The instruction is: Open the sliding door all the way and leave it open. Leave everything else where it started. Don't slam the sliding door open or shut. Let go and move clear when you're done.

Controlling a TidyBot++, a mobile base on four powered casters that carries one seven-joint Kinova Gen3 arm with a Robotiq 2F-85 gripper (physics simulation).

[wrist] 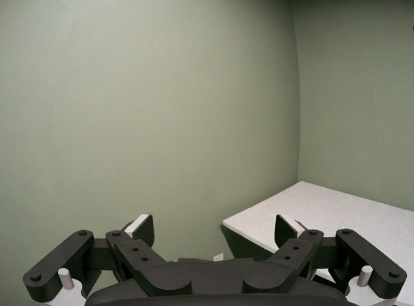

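My gripper (214, 229) is in the lower part of the wrist view, with its two fingers wide apart. It is open and nothing is between the fingertips. The sliding door does not show in this view. Behind the fingers is a plain green wall.
A white table top (320, 215) stands at the lower right, its far corner in the corner of the room. Green walls (175, 110) rise behind and to the right of it. A small white outlet plate (218, 257) shows low on the wall, just above the gripper's body.
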